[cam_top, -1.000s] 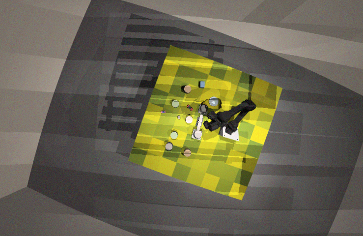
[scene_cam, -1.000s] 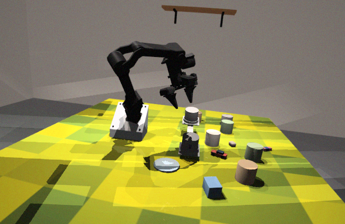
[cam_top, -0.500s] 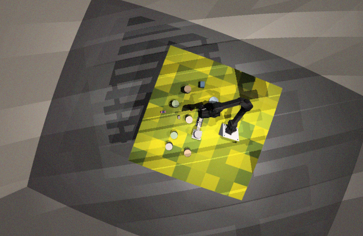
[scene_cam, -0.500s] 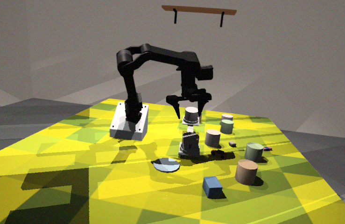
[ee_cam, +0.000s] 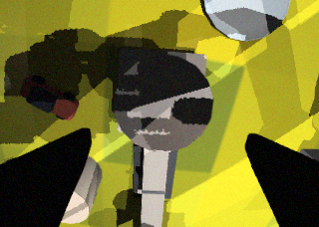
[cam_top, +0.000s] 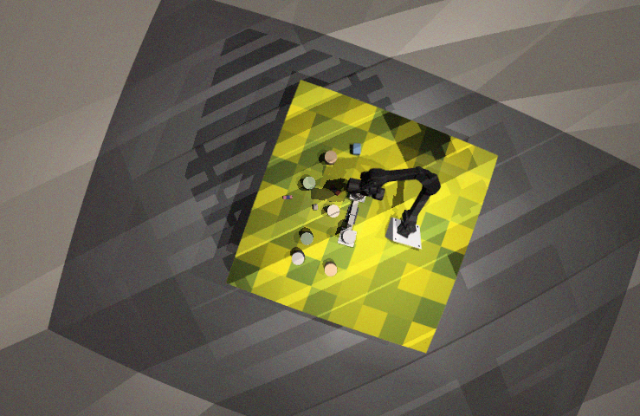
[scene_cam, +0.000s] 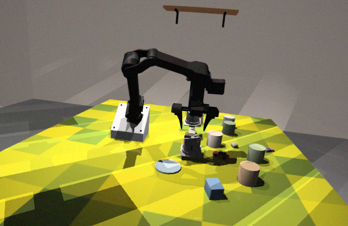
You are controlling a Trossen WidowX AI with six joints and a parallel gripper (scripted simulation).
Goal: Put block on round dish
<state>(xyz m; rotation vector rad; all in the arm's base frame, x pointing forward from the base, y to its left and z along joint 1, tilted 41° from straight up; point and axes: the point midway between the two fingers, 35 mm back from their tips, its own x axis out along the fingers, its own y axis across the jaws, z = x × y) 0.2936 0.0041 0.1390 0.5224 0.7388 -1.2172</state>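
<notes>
The cup is 60 mm below my gripper tip, 20 mm to the right of it and 10 mm ahead of it. Also, from my gripper tip: small balance 130 mm to the left, 100 mm below, 20 mm behind; block 80 mm below; red toy car 130 mm ahead, 110 mm below, 50 mm to the left.
</notes>
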